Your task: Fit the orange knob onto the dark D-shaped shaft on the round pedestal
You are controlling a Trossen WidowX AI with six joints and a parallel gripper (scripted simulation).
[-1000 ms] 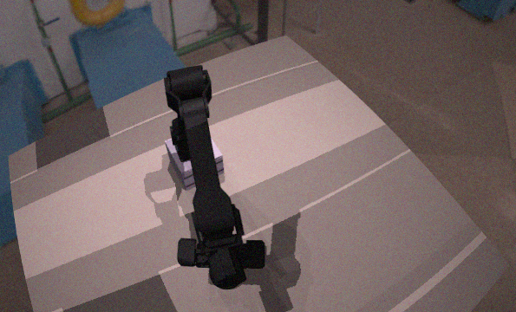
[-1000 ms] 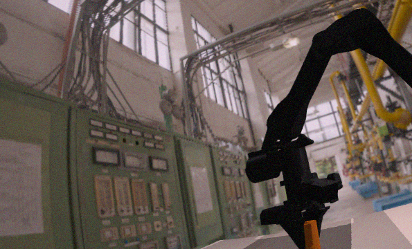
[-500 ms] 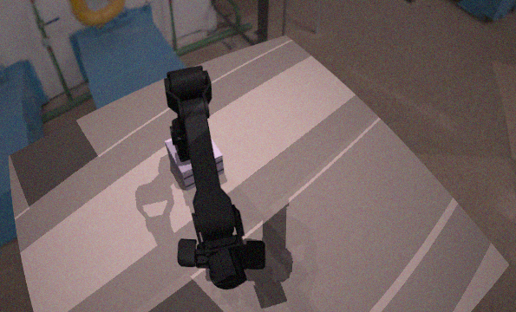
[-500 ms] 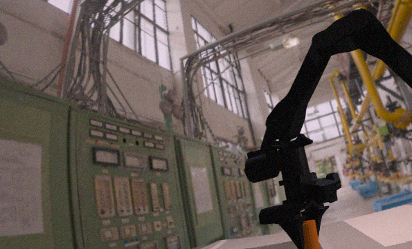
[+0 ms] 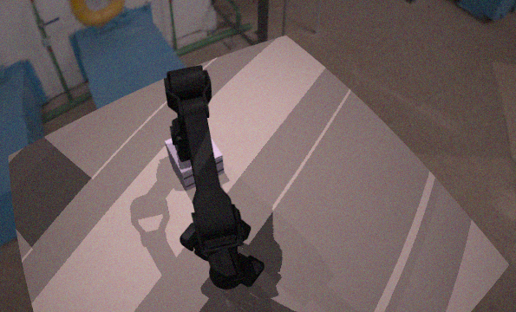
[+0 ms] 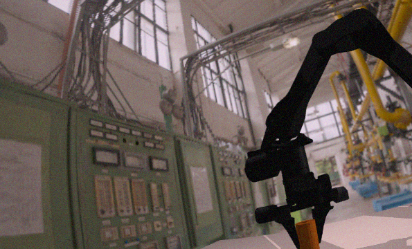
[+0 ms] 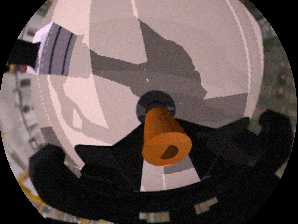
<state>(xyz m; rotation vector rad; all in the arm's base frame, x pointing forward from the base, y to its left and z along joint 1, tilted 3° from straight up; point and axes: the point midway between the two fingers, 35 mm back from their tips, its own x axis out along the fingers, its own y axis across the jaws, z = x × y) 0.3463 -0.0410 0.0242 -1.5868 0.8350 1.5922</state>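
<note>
My gripper tip is now 20 mm below the orange knob. Also, from my gripper tip: round pedestal (40 mm below).
</note>
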